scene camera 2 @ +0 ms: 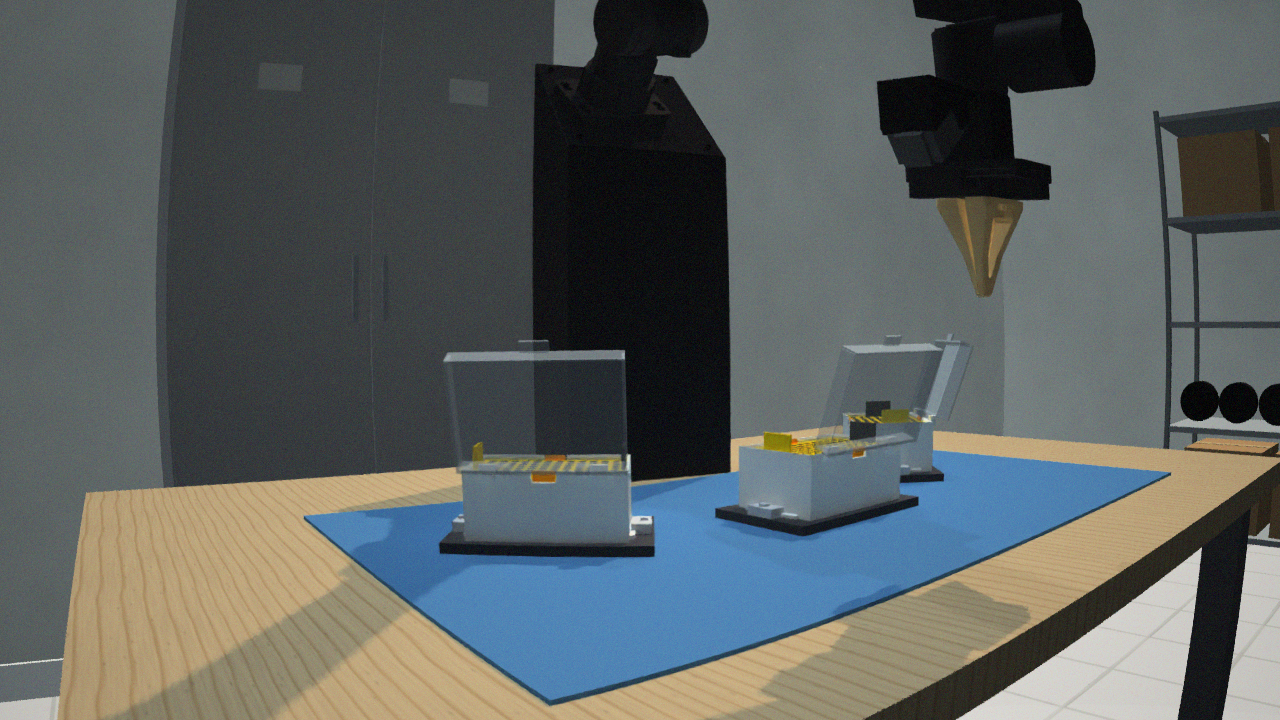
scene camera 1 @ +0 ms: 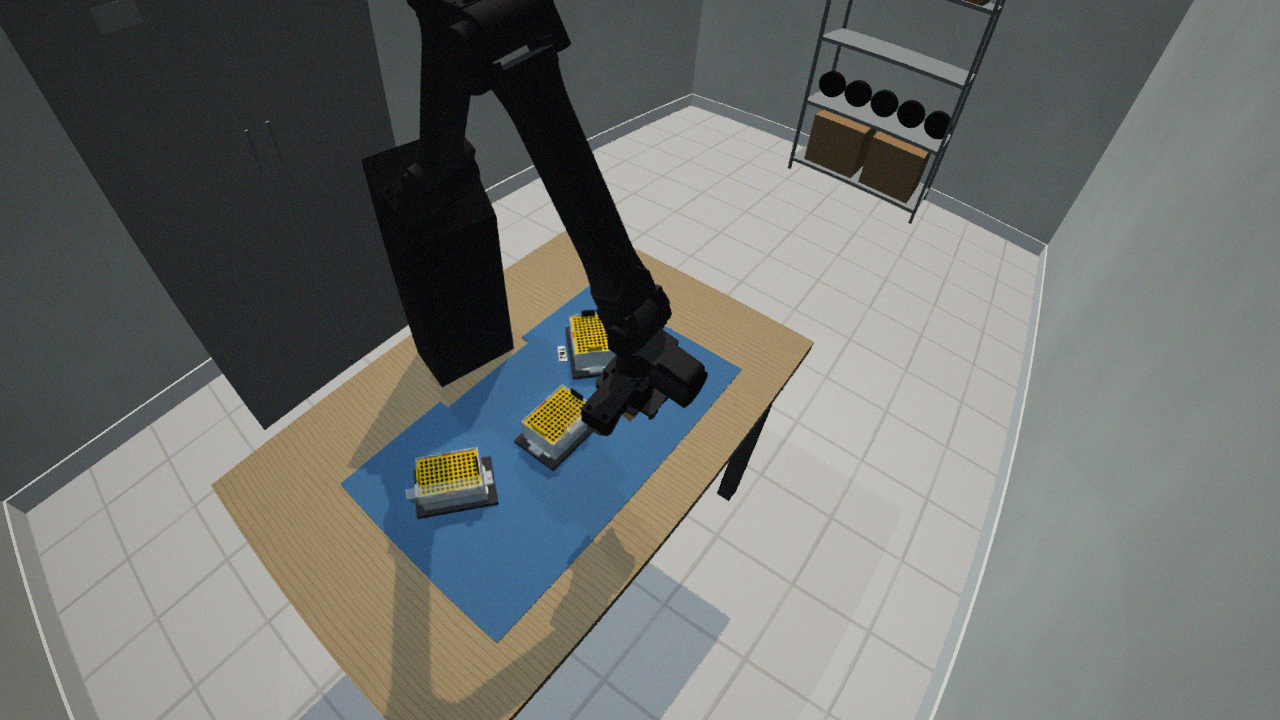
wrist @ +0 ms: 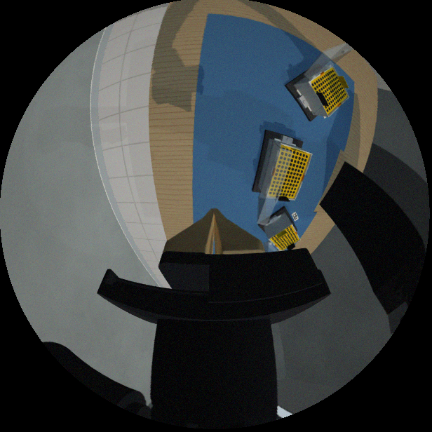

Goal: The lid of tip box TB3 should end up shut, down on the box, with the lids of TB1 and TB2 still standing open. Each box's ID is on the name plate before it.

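Where they show: gripper, fingertip midpoint: (scene camera 2: 984, 297) (scene camera 1: 631, 418); arm's base at its link origin: (scene camera 2: 609, 106) (scene camera 1: 419, 193).
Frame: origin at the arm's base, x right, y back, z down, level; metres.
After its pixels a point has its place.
TB3, the middle tip box (scene camera 1: 553, 429) (scene camera 2: 819, 481) @[x 0.079, y -0.361, z 0.385 m] (wrist: 286, 170), has its clear lid (scene camera 2: 881, 380) @[x 0.051, y -0.402, z 0.305 m] (wrist: 270, 207) standing open, leaning back. TB1 (scene camera 1: 450, 483) @[x 0.287, y -0.309, z 0.279 m] (scene camera 2: 546, 505) @[x 0.276, y -0.273, z 0.388 m] (wrist: 327, 92) has its clear lid (scene camera 2: 577, 402) @[x 0.280, y -0.318, z 0.311 m] (wrist: 327, 59) standing open. TB2 (scene camera 1: 588, 344) (scene camera 2: 916, 447) (wrist: 284, 235) has its lid (scene camera 2: 952, 380) @[x -0.193, y -0.332, z 0.319 m] standing open. My gripper (scene camera 2: 982, 293) @[x 0.030, y -0.486, z 0.241 m] (wrist: 213, 213) is shut and empty, tips down, well above the mat on the side of TB3's open lid. The arm hides TB2's lid in scene camera 1. TB3's name plate is hidden in the wrist view.
The boxes stand on a blue mat (scene camera 1: 510, 573) @[x 0.317, y -0.435, z 0.424 m] (scene camera 2: 554, 626) @[x 0.367, y -0.411, z 0.424 m] (wrist: 230, 75) on a wooden table (scene camera 1: 295, 537) @[x 0.528, y -0.062, z 0.427 m] (scene camera 2: 179, 573) @[x 0.537, y -0.186, z 0.427 m] (wrist: 172, 165). The black arm pedestal (scene camera 1: 456, 295) @[x 0.009, y -0.063, z 0.205 m] (scene camera 2: 644, 313) @[x 0.005, y -0.064, z 0.246 m] is at the table's back edge. TB2's small name plate (scene camera 1: 562, 353) @[x -0.145, y -0.197, z 0.422 m] (wrist: 295, 216) lies beside its box.
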